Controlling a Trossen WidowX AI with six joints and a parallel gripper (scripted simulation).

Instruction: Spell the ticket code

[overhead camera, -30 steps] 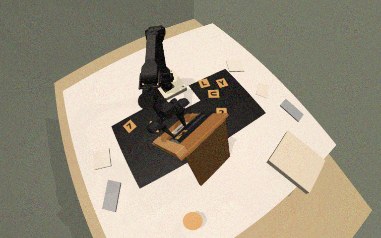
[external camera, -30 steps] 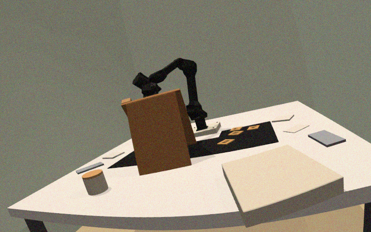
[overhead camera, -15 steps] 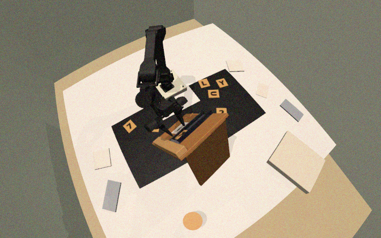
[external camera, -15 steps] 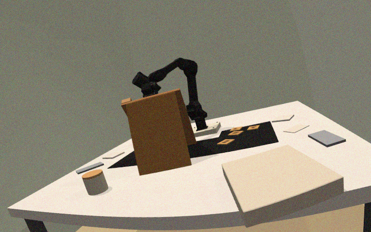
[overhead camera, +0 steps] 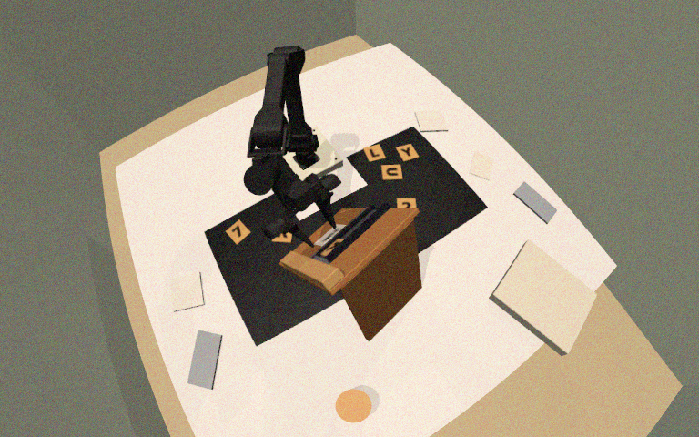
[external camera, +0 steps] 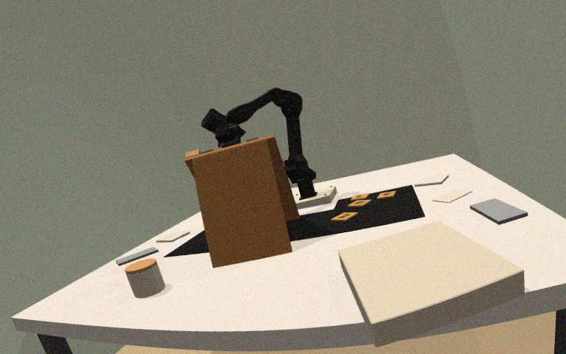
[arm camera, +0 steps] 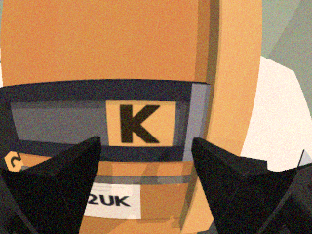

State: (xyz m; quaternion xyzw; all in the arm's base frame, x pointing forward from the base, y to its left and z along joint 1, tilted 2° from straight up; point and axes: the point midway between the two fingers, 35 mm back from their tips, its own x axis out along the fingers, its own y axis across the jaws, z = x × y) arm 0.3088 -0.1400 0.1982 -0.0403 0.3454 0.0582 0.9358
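The k tile is 2 cm ahead of my gripper tip, 1 cm to the left of it and 2 cm below it. Round my gripper tip: letter tile: 2 cm behind, 28 cm to the left, 19 cm below; black mat: 13 cm behind, 13 cm to the left, 20 cm below; white ticket: 4 cm behind, 4 cm to the left, 10 cm below.
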